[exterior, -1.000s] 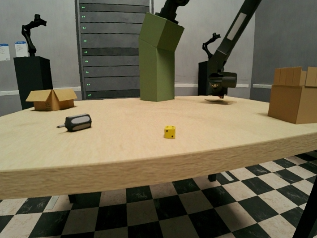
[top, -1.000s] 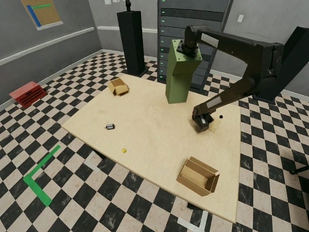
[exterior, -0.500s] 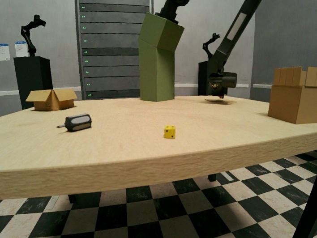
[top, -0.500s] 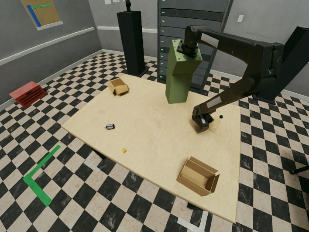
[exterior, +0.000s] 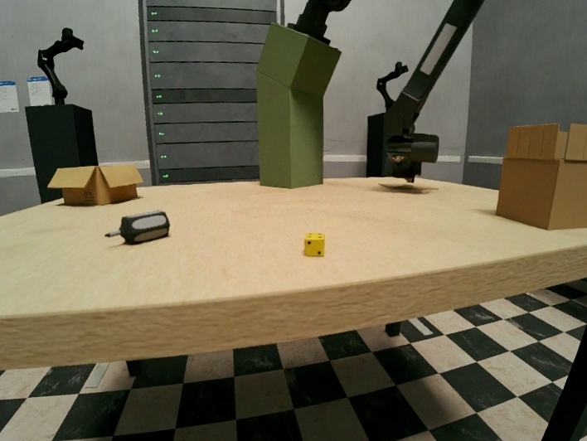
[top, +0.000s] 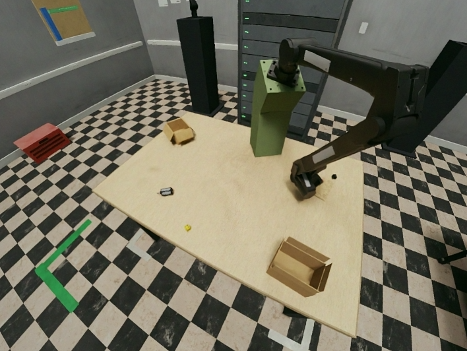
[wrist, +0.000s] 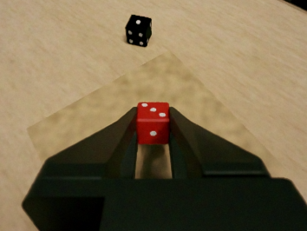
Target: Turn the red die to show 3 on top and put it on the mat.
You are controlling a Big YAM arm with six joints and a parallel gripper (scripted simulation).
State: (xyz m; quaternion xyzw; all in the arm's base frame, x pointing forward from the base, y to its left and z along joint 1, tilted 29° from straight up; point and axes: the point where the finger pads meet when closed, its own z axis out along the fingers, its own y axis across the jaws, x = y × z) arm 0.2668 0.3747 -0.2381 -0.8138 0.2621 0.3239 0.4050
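Now: hand 10 mm short of the tan mat, 10 mm to the left of it and 30 mm above it. Also, from my hand: cardboard box 450 mm ahead, 40 mm to the right, 30 mm above; black die 80 mm behind, 70 mm to the left, 20 mm below; red die right at my hand.
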